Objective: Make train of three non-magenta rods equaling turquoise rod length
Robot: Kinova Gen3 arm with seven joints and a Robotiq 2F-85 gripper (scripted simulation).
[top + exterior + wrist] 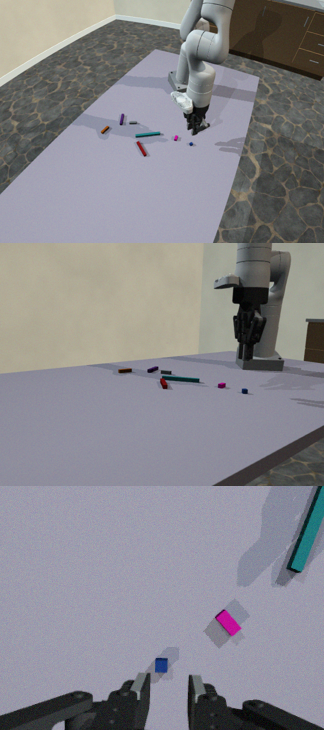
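Right now the grey rod is 260 mm to the right of my hand, 90 mm below it and 10 mm ahead of it. Also, from my hand: blue rod: 90 mm below, 10 mm to the left; then turquoise rod: 170 mm to the right, 90 mm below, 40 mm ahead; then magenta rod: 90 mm below, 60 mm to the right.
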